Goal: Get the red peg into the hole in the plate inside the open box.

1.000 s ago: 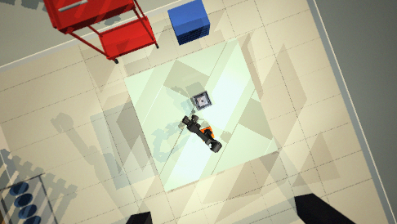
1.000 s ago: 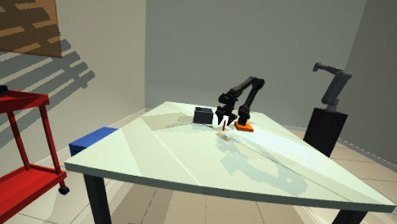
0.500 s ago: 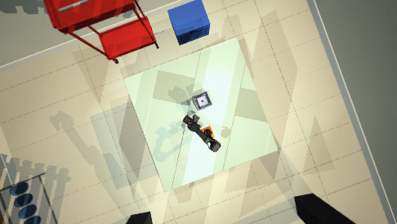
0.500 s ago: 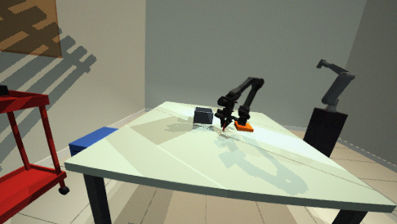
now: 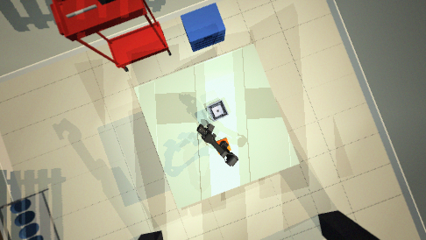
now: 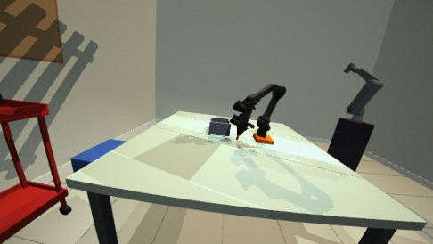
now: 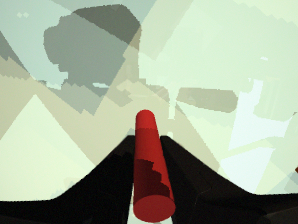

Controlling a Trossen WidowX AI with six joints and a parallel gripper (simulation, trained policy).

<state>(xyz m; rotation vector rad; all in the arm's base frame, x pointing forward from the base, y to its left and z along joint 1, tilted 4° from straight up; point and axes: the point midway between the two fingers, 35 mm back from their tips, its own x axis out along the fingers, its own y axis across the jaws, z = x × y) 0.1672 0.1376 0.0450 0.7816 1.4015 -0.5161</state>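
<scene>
Right now the dark box is 16 cm ahead of my gripper tip, 15 cm to the right of it and 3 cm below it. From my gripper tip the other things lie so: red peg 1 cm above.
</scene>
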